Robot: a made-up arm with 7 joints. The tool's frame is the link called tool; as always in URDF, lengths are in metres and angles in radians. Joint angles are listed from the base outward. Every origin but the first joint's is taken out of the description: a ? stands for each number. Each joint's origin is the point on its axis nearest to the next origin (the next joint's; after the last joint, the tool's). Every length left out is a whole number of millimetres.
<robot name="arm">
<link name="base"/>
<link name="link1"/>
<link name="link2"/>
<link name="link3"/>
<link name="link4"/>
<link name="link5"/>
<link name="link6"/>
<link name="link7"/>
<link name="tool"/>
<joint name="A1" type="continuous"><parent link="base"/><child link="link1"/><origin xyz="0.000 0.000 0.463"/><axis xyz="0 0 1"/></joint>
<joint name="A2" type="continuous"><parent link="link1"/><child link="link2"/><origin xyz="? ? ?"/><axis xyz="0 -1 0"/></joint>
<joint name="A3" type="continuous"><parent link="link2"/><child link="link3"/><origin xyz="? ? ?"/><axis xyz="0 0 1"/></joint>
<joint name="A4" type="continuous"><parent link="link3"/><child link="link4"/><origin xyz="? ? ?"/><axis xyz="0 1 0"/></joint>
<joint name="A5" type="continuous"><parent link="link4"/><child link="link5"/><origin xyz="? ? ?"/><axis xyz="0 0 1"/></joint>
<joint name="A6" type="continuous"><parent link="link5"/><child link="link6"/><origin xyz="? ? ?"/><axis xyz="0 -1 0"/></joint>
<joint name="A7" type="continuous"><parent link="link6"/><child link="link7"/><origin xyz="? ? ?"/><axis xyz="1 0 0"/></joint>
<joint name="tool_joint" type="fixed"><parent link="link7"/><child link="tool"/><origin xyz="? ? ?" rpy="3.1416 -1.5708 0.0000"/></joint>
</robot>
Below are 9 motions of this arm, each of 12 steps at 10 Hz.
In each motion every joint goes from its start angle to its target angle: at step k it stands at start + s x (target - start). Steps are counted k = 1, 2, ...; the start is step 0. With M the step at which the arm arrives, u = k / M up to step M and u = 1 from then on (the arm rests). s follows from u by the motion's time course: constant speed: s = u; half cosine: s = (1 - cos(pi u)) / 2; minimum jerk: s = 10 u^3 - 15 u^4 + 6 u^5.
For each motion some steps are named. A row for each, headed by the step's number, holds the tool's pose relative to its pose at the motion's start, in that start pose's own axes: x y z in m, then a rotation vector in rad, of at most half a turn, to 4 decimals.
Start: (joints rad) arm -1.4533 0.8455 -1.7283 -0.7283 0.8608 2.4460 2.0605
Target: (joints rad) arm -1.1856 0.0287 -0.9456 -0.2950 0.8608 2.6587 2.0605
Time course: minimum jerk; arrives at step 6
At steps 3, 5, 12:
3: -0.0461 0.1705 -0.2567 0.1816 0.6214 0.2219
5: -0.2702 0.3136 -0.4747 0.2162 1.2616 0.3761
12: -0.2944 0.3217 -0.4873 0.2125 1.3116 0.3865

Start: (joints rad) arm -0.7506 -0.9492 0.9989 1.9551 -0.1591 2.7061 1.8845
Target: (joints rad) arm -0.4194 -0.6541 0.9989 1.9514 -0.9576 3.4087 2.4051
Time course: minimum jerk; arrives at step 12
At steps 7, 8, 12:
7: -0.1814 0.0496 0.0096 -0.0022 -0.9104 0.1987
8: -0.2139 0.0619 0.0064 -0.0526 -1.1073 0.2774
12: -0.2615 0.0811 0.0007 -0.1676 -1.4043 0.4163

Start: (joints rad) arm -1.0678 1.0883 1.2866 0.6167 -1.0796 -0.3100 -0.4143
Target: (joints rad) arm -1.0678 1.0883 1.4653 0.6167 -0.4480 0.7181 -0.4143
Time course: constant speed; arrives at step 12
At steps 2, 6, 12:
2: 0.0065 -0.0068 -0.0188 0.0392 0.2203 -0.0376
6: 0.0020 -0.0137 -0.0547 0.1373 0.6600 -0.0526
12: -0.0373 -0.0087 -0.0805 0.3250 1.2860 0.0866

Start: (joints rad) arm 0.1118 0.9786 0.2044 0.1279 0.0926 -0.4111 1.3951
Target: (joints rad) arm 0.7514 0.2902 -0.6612 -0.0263 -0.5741 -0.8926 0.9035
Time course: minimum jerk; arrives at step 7
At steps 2, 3, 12:
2: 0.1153 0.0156 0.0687 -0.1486 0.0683 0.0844
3: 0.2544 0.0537 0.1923 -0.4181 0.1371 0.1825
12: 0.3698 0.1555 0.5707 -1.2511 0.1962 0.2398

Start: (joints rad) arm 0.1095 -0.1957 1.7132 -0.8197 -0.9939 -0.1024 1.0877
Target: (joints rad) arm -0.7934 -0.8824 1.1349 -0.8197 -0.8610 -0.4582 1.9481
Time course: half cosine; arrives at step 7
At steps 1, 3, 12:
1: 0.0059 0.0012 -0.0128 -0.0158 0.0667 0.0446
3: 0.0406 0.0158 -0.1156 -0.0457 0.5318 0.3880
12: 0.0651 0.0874 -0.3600 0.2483 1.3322 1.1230

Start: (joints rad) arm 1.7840 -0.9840 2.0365 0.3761 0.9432 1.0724 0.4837
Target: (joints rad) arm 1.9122 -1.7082 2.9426 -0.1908 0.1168 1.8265 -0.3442
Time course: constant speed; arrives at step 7
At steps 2, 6, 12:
2: 0.1424 -0.0912 -0.1813 0.2935 0.3796 -0.1970
6: 0.3314 -0.0344 -0.6895 0.3815 1.5220 -0.3671
12: 0.3353 0.0265 -0.8142 0.2578 1.8284 -0.3329

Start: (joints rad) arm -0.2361 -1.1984 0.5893 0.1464 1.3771 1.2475 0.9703
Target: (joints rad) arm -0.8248 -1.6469 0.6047 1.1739 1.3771 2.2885 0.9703
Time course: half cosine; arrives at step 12
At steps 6, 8, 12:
6: 0.3023 0.0156 -0.3357 0.2864 0.9234 0.1195
8: 0.3506 0.0608 -0.5190 0.3764 1.3769 0.1632
12: 0.3397 0.1224 -0.6731 0.3927 1.8125 0.1972

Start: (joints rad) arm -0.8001 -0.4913 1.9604 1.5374 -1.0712 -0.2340 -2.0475
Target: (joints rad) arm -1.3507 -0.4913 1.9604 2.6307 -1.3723 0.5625 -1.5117
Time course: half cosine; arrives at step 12
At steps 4, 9, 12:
4: 0.0703 0.0439 0.0664 0.0477 -0.0928 0.0113
9: 0.3096 0.0796 0.2356 0.0078 -0.0858 -0.0591
12: 0.3801 0.0727 0.2638 -0.0274 -0.0244 -0.0754

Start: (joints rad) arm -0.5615 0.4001 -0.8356 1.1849 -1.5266 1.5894 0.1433
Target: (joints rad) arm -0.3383 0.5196 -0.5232 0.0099 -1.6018 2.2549 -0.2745
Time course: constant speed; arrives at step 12
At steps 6, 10, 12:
6: 0.0090 0.2181 -0.2373 -0.6015 0.5163 -0.1219
10: -0.0846 0.2802 -0.4136 -1.0922 0.6664 -0.2306
12: -0.1508 0.2809 -0.4922 -1.3495 0.6668 -0.2923

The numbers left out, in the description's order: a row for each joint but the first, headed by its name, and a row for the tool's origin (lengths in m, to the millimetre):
A2: 0.000 -0.076 0.000
A3: 0.000 0.000 0.509
A4: 0.027 0.072 0.000
A5: -0.026 0.000 0.416
A6: 0.000 -0.118 0.000
A7: 0.019 0.000 0.139
tool: 0.000 0.000 0.000

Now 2 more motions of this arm.
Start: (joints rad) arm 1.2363 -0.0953 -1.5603 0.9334 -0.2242 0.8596 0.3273
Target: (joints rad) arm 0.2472 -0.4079 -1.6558 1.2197 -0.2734 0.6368 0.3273
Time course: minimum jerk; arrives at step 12
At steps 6, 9, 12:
6: -0.0586 0.1395 0.1178 -0.6345 -0.2200 -0.1056
9: -0.1179 0.3308 0.1574 -1.1487 -0.4334 -0.0960
12: -0.1350 0.3883 0.1532 -1.2830 -0.4932 -0.0789

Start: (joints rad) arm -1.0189 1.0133 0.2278 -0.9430 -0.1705 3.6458 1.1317
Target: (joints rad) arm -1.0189 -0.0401 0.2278 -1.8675 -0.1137 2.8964 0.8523
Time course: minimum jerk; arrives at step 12
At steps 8, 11, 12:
8: 0.2176 -0.2933 0.1829 -0.5082 -0.4743 -0.2187
11: 0.2516 -0.3382 0.2716 -0.6216 -0.6135 -0.2606
12: 0.2523 -0.3391 0.2739 -0.6244 -0.6171 -0.2616

